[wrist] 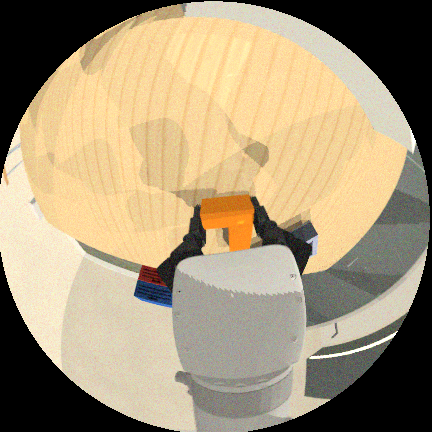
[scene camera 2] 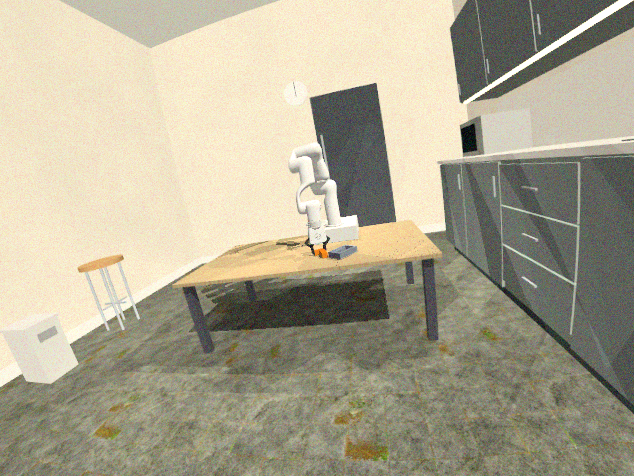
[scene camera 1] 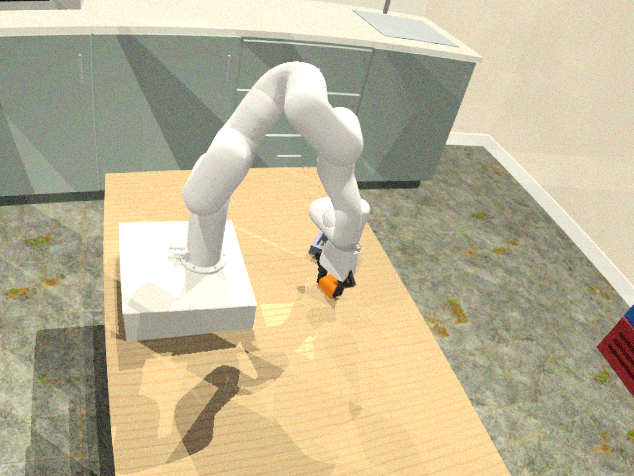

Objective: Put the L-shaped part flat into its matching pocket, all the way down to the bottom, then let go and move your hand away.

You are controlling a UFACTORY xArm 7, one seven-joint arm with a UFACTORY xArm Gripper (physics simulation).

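Frame: origin at the arm's base, x ahead, y right, z down, level; centimetres.
Seen in the pictures: gripper, fingertip midpoint: (wrist: 226,209) (scene camera 2: 319,253) (scene camera 1: 328,288); arm's base, origin of the base link: (scene camera 2: 334,224) (scene camera 1: 202,257).
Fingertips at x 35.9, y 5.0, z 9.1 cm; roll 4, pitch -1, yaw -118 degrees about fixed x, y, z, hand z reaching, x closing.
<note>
Offsets run from my fingertips to a thing's top centre. Level surfaces: height alone.
The orange L-shaped part @(dx +3.7, dy -1.6, dz -2.2 cm) (scene camera 1: 327,285) (scene camera 2: 321,253) (wrist: 227,212) is at table height, with its short bar across the gap between the fingers. My gripper (scene camera 1: 336,285) (scene camera 2: 319,251) (wrist: 226,209) is shut on it, one black finger against each end of the bar in the wrist view. The grey-blue pocket block @(dx +6.4, dy -15.3, dz -2.8 cm) (scene camera 1: 315,249) (scene camera 2: 343,252) (wrist: 307,235) stands on the table beside the part, close to the gripper. In scene camera 1 and the wrist view the arm and fingers hide much of it, and its pocket's shape cannot be made out.
The wooden table @(dz +0.8 cm) (scene camera 1: 358,435) (scene camera 2: 245,266) (wrist: 210,75) bears the arm's white base block (scene camera 1: 189,320) (scene camera 2: 344,231). Kitchen cabinets (scene camera 1: 168,112) (scene camera 2: 537,230) stand beyond the table's edge. A red and blue object (scene camera 1: 622,348) (wrist: 154,287) is off the table.
</note>
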